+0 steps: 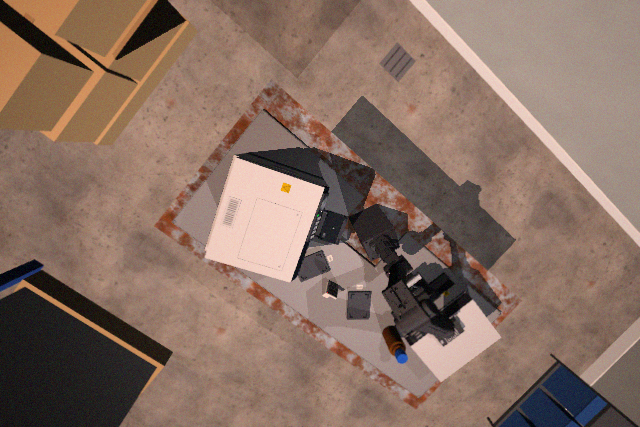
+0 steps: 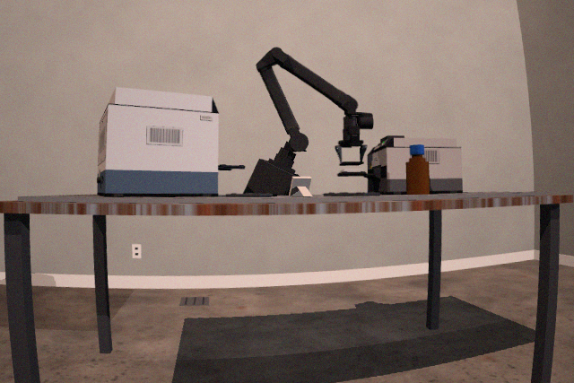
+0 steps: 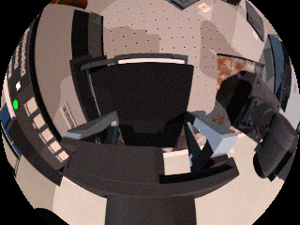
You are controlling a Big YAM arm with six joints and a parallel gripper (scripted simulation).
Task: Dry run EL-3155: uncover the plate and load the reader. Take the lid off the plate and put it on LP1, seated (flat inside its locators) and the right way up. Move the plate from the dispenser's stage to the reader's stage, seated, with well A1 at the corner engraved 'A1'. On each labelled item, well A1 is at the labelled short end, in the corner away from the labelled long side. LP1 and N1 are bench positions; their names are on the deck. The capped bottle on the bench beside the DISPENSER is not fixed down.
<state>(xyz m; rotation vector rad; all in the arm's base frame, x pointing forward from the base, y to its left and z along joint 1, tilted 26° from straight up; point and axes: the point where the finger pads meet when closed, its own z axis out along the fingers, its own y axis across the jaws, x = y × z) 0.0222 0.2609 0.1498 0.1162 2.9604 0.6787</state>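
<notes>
My hand is 4 cm above the white well plate. Also, from my hand: brown capped bottle 27 cm ahead, 19 cm to the left, 2 cm below; then plate lid 1 cm below.
</notes>
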